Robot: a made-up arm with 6 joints.
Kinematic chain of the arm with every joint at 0, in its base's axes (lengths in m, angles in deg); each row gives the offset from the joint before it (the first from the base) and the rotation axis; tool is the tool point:
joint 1: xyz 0 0 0.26 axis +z
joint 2: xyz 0 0 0 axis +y
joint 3: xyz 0 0 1.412 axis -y
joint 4: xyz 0 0 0 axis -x
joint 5: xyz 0.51 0 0 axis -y
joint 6: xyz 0 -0.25 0 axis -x
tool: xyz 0 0 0
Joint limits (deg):
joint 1: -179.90..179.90
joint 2: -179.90..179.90
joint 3: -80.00..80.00
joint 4: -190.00..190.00
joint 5: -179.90..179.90
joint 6: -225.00..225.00
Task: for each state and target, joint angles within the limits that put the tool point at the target. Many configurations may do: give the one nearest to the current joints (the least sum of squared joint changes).
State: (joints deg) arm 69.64 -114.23 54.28 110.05 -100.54 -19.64
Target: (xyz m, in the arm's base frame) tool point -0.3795 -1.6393 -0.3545
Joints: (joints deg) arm 81.28 -124.85 11.89 120.41 -100.54 -19.64
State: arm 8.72 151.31 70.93 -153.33 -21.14 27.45
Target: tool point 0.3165 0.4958 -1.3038
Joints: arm 36.46 143.09 33.38 -147.43 -21.14 27.45
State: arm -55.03 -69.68 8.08 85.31 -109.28 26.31
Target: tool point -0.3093 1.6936 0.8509
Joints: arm -79.81 -85.21 12.31 88.93 -109.28 26.31
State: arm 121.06 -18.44 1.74 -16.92 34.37 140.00
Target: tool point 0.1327 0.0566 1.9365
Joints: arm 118.18 -18.45 41.24 -54.91 34.37 140.00
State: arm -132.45 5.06 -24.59 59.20 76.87 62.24
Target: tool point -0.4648 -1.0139 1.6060
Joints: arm -110.05 23.05 3.21 69.15 76.87 62.24
